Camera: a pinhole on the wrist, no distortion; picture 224 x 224 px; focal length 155.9 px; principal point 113.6 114.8 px. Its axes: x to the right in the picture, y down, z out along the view. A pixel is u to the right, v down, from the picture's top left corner.
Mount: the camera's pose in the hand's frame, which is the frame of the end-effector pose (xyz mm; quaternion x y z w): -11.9 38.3 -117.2 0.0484 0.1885 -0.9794 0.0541
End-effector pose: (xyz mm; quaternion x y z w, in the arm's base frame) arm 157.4 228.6 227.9 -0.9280 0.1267 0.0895 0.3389
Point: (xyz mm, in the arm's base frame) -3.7 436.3 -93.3
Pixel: 125 32
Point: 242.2 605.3 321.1
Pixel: 113 214
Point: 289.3 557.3 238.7
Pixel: 81 191
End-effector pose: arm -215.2 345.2 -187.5 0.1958 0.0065 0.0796 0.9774
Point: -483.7 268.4 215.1
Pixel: 178 13
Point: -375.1 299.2 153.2
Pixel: 149 16
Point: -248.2 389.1 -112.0
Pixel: 102 11
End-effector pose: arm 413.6 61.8 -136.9 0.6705 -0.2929 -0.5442 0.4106
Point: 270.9 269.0 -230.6
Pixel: 190 176
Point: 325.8 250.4 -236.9
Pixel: 188 198
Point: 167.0 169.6 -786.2
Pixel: outside the picture
